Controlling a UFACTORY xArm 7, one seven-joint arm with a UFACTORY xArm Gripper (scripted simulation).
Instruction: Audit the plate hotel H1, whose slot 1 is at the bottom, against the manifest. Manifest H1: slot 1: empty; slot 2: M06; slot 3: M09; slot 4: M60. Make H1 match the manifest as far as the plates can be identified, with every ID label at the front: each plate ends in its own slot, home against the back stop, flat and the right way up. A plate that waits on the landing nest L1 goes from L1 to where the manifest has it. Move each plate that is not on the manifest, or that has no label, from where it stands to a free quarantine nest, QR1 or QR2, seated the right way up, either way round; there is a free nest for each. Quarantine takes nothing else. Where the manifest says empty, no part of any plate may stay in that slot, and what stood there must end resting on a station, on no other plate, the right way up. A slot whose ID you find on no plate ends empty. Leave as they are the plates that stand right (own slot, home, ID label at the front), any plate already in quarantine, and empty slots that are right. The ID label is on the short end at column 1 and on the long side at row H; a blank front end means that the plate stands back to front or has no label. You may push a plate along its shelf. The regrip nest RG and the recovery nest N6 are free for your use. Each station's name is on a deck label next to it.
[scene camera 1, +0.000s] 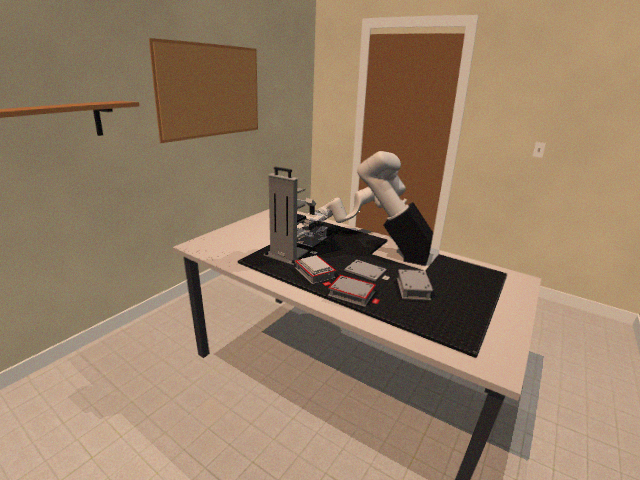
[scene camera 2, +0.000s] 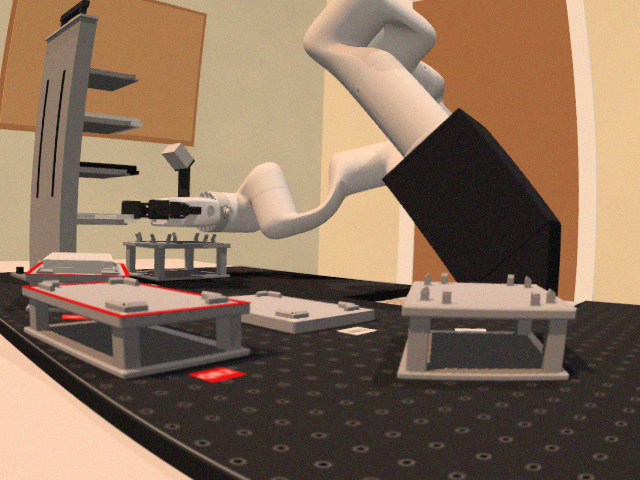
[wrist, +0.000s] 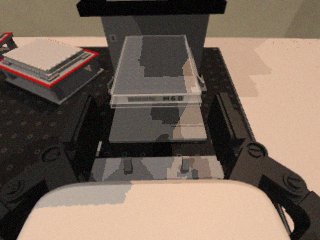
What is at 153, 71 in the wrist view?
A clear plate.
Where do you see a hotel tower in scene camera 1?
At 281, 187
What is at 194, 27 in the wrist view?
A hotel tower.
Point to the gripper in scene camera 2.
134, 209
